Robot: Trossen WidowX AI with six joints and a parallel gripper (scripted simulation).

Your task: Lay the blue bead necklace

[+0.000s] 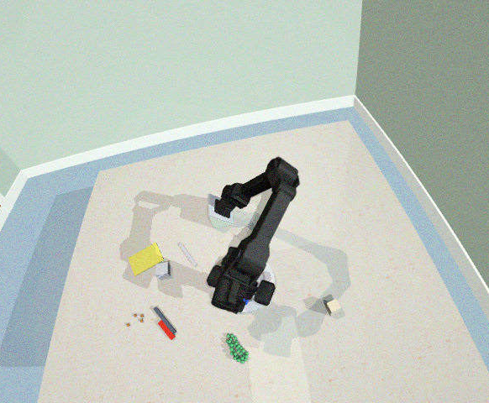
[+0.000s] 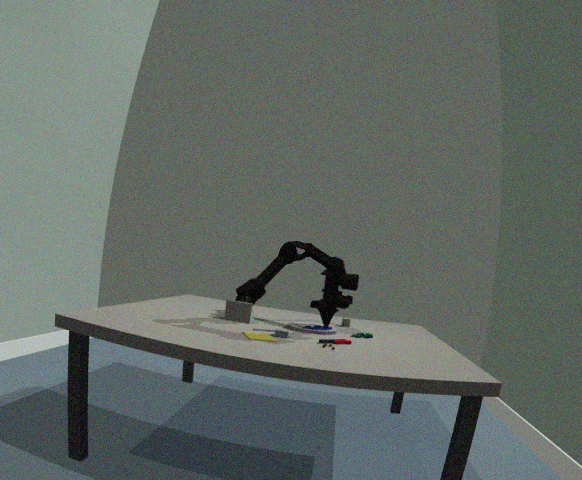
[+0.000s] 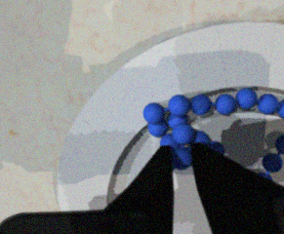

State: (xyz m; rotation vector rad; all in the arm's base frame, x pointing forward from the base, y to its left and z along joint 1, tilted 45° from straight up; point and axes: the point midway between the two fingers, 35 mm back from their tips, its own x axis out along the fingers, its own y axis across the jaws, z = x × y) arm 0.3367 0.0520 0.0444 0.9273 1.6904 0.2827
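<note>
Right now my gripper tip is 50 mm past the round bead board, 10 mm to the left of it and 10 mm above it. Also, from my gripper tip: grey tool 70 mm ahead, 250 mm to the right, 20 mm below; cream cube 70 mm ahead, 250 mm to the left; stick 180 mm behind, 200 mm to the right, 20 mm below.
</note>
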